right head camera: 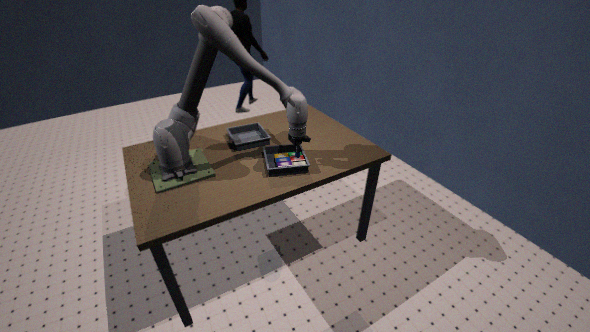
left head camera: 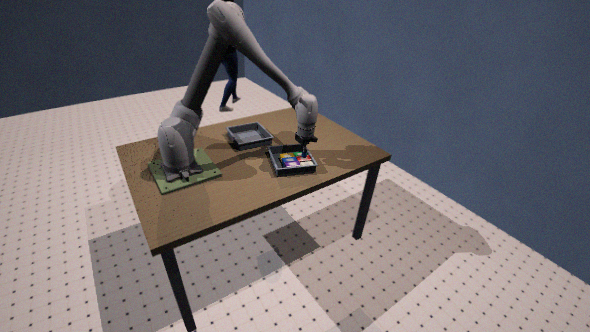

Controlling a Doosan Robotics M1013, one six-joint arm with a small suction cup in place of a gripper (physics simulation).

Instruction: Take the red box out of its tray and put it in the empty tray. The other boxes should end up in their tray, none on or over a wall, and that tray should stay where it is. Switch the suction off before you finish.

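Seen in the pictures: hand, its tool point: (right head camera: 297, 156) (left head camera: 304, 156); arm's base, origin of its link: (right head camera: 177, 168) (left head camera: 181, 168).
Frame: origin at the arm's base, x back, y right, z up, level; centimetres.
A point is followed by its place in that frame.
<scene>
The red box (left head camera: 301, 158) @(x -59.1, y 24.6, z 2.7 cm) (right head camera: 295, 159) @(x -59.1, y 25.3, z 2.5 cm) lies in the right-hand part of the nearer grey tray (left head camera: 296, 172) @(x -51.8, y 31.1, z -0.3 cm) (right head camera: 288, 171) @(x -51.8, y 31.1, z 0.3 cm). Green, yellow, blue, purple and white boxes lie close around it, inside the walls. The suction cup (left head camera: 304, 155) (right head camera: 298, 155) points straight down into this tray, at the back part of the red box near the green box (left head camera: 296, 154) @(x -59.5, y 19.1, z 2.2 cm) (right head camera: 292, 154) @(x -60.3, y 19.5, z 2.2 cm). It hides part of both. Whether it touches the red box or holds it by suction is too small to tell. The empty tray (left head camera: 253, 145) @(x -44.4, y -4.6, z 0.1 cm) (right head camera: 251, 145) @(x -44.8, y -4.6, z 0.2 cm) stands behind and to the left.
The arm's base stands on a green plate (left head camera: 207, 173) @(x -10.6, y 10.9, z 0.2 cm) (right head camera: 204, 173) @(x -11.9, y 11.9, z 0.2 cm) at the left of the wooden table (left head camera: 235, 192) @(x -17.7, y 29.7, z -1.7 cm) (right head camera: 230, 192) @(x -19.7, y 31.4, z -1.7 cm). The trays stand close together, with a narrow gap. A person (left head camera: 229, 75) (right head camera: 244, 75) is on the floor behind the table.
</scene>
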